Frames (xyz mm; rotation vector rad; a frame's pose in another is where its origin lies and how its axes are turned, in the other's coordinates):
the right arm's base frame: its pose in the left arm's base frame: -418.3 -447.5 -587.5 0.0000 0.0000 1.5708
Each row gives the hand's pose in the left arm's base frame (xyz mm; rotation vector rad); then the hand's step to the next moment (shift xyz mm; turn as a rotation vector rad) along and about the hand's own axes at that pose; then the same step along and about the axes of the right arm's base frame.
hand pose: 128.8 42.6 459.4 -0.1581 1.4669 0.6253
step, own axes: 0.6 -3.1 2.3 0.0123 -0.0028 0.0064
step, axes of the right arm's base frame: -1.3 -3.5 -1.1 0.0043 -0.0067 -0.0117
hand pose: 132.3 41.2 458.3 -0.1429 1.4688 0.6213
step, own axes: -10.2 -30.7 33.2 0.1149 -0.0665 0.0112
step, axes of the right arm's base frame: -13.6 -44.0 5.3 -0.0157 -0.0387 -0.1265
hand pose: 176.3 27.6 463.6 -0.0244 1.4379 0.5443
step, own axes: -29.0 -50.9 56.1 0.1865 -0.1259 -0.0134
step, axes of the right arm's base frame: -35.7 -69.9 20.4 -0.0518 -0.0401 -0.2157
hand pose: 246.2 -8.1 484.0 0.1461 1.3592 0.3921
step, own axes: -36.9 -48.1 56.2 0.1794 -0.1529 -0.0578
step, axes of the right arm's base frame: -50.8 -57.8 30.3 -0.0848 -0.0011 -0.2274
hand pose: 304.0 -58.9 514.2 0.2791 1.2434 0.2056
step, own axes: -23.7 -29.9 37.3 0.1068 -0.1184 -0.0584
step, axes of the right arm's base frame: -39.1 -28.2 22.8 -0.0741 0.0221 -0.1512
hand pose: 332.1 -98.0 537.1 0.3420 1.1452 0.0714
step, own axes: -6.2 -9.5 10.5 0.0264 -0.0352 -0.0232
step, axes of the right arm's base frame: -12.8 -5.8 6.4 -0.0219 0.0141 -0.0424
